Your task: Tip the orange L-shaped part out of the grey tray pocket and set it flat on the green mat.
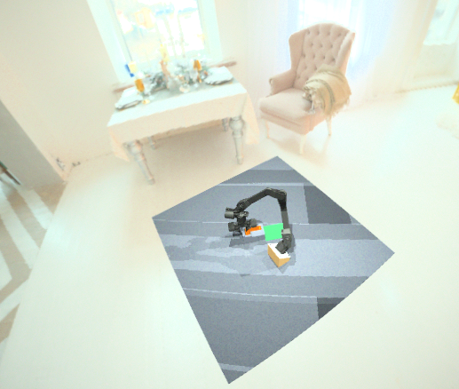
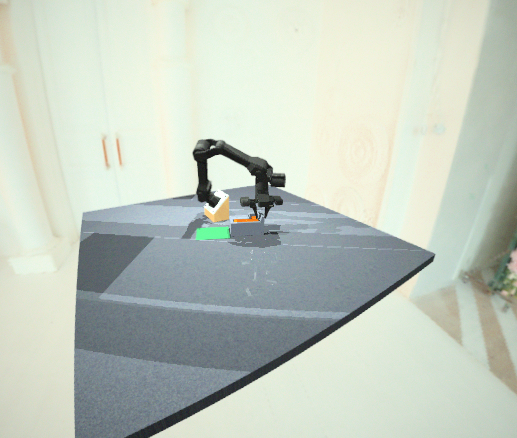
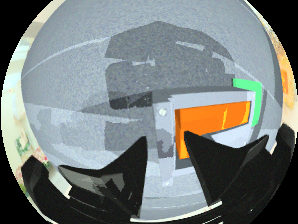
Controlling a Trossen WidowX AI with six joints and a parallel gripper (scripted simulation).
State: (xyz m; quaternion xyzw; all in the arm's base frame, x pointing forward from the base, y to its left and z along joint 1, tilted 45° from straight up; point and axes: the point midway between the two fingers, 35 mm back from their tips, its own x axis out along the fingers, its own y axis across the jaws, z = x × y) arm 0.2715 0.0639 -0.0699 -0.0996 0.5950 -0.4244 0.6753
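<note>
Now: gripper tip 3 cm past the orange L-shaped part, 5 cm to the left of it and 2 cm above it. From my gripper tip the other things lie so: green mat (10 cm behind, 20 cm to the right, 8 cm below).
</note>
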